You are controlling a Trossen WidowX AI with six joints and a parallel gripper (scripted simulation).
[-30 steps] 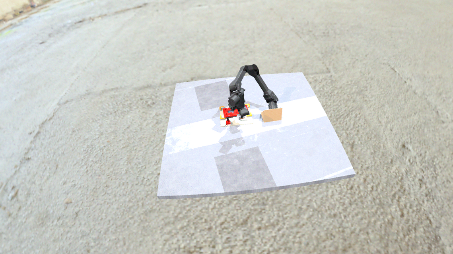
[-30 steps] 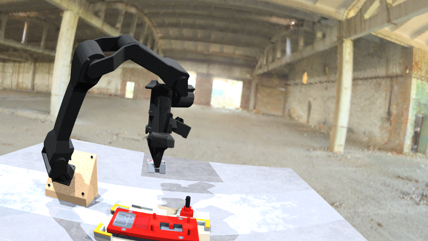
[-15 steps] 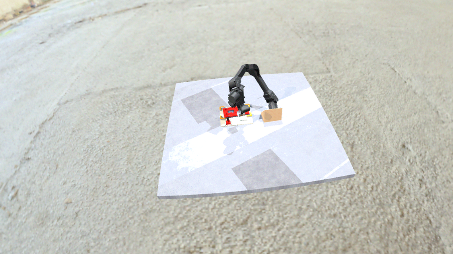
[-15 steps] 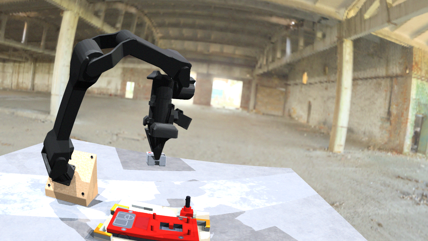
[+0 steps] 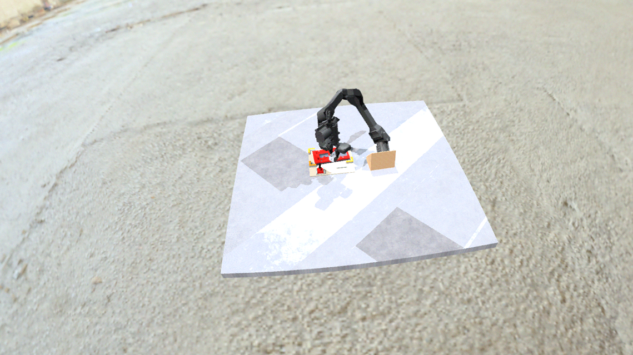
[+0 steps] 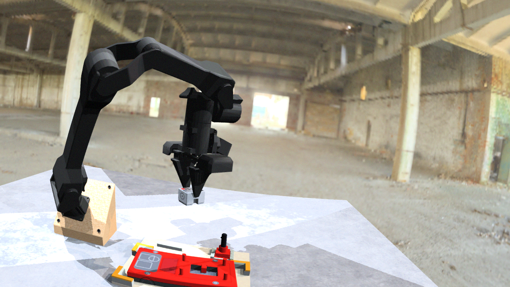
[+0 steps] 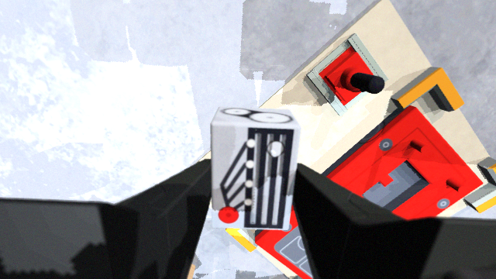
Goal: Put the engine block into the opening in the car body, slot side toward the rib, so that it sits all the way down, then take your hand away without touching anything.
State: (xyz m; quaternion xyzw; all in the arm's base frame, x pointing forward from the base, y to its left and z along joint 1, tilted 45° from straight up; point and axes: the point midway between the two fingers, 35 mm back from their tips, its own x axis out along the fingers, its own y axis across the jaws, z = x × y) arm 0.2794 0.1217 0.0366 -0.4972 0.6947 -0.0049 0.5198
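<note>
The cream base plate lies 2 cm ahead of my gripper tip, 13 cm to the right of it and 12 cm below it. Round my gripper tip: engine block 1 cm below.
</note>
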